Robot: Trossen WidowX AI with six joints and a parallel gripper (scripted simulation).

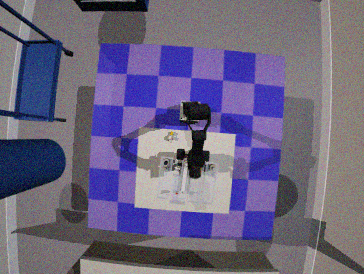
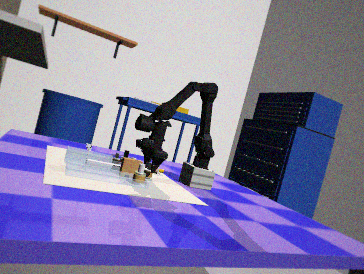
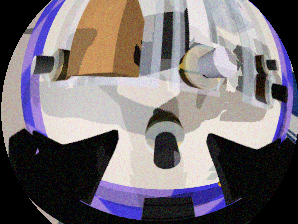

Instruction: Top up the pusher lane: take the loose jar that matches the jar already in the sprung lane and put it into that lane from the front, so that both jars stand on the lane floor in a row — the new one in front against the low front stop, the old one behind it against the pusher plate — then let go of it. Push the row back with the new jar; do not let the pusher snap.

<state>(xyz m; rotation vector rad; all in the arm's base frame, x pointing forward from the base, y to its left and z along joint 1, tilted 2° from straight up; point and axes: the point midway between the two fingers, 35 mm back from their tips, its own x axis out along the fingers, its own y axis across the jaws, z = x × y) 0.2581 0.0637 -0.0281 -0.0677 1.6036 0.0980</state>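
Now: gripper tip 90 mm short of the brown box and 50 mm to the right of it.
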